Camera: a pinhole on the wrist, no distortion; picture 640 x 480 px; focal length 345.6 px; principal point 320.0 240.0 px. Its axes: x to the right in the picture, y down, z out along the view. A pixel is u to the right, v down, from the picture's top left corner.
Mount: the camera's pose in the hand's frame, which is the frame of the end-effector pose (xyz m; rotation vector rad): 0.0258 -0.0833 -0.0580 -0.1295 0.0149 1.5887
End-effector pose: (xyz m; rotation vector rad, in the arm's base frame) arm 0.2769 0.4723 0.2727 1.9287 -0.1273 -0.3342
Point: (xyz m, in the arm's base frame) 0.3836 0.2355 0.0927
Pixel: 299 16
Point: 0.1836 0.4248 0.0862
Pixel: 148 349
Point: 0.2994 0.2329 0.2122
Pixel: 428 135
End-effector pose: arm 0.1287 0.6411 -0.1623 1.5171 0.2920 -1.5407
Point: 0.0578 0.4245 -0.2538
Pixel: 445 17
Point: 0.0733 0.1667 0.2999
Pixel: 582 350
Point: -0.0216 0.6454 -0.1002
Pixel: 289 435
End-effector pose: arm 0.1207 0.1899 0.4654 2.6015 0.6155 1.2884
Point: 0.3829 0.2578 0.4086
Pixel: 376 92
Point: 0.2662 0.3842 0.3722
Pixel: 159 107
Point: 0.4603 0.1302 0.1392
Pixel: 371 280
